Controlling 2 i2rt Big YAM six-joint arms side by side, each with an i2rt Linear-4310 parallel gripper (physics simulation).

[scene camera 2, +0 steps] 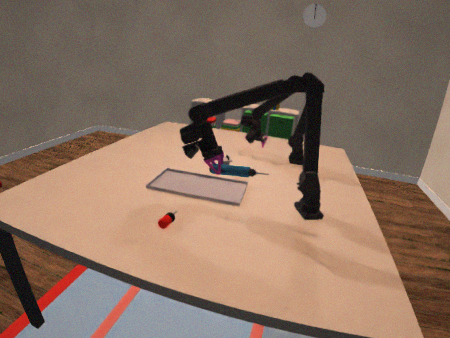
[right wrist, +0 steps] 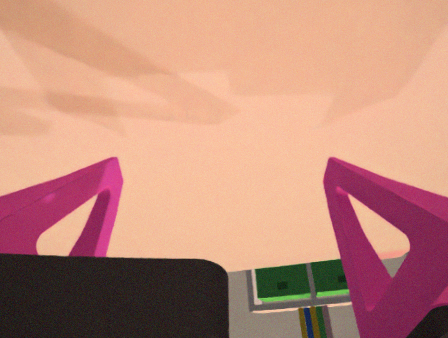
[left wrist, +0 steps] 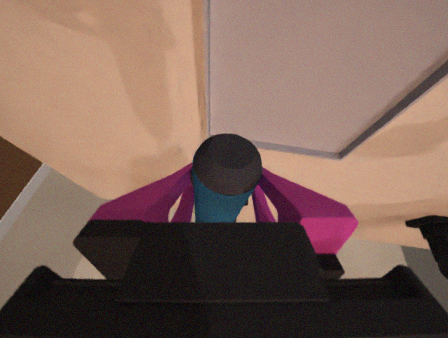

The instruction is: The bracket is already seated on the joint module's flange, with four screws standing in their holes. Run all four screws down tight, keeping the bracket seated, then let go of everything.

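Where they show: left gripper, fingertip midpoint: [scene camera 2: 219, 172] [left wrist: 223, 169]; right gripper, fingertip midpoint: [scene camera 2: 256, 145] [right wrist: 223, 168]; left arm's base, link origin: [scene camera 2: 307, 211]; right arm's base, link origin: [scene camera 2: 295, 161] [left wrist: 436, 220].
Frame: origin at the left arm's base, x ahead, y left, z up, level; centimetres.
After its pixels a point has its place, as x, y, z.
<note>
My left gripper [scene camera 2: 216, 166] @(36.0, -12.1, 11.8) [left wrist: 223, 169] @(36.0, -12.1, 11.8) is shut on a blue screwdriver [scene camera 2: 237, 171] @(30.0, -7.3, 14.6) [left wrist: 216, 207] @(37.4, -12.5, 15.3) with a dark end cap. In the scene view the screwdriver lies roughly level near the grey tray's far edge, its thin bit pointing right. I cannot tell whether it touches the table. A small grey part [scene camera 2: 228, 158] @(27.5, -41.0, 7.5) shows just behind it, too small to identify. My right gripper [scene camera 2: 263, 142] @(0.7, -83.3, 2.2) [right wrist: 223, 168] @(0.7, -83.3, 2.2) is open and empty, above the table farther back. The bracket, the joint module's flange and the four screws cannot be made out in these views.
A shallow grey tray [scene camera 2: 195, 186] @(45.0, -22.6, 0.4) [left wrist: 320, 75] @(34.8, -20.6, 0.4) lies in front of the left gripper. A red, black-collared tool [scene camera 2: 166, 220] @(56.5, 9.0, 3.0) lies nearer the table's front edge. Green bins [scene camera 2: 281, 125] [right wrist: 282, 282] stand beyond the table's far edge. The arm bases stand at the right.
</note>
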